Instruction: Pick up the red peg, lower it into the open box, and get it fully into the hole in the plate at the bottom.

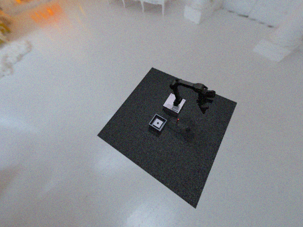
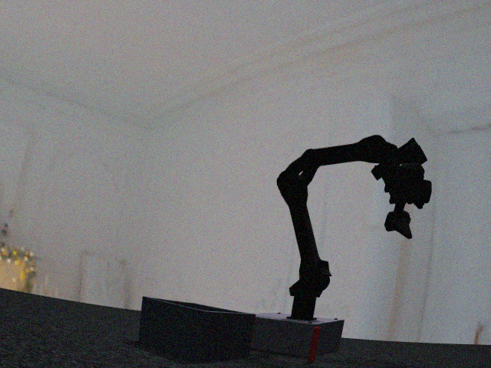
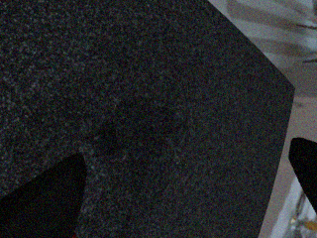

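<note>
Right now the red peg is 70 mm ahead of my gripper tip, 180 mm to the right of it and 280 mm below it. Also, from my gripper tip: box 200 mm ahead, 390 mm to the right, 290 mm below; plate 200 mm ahead, 390 mm to the right, 270 mm below.
</note>
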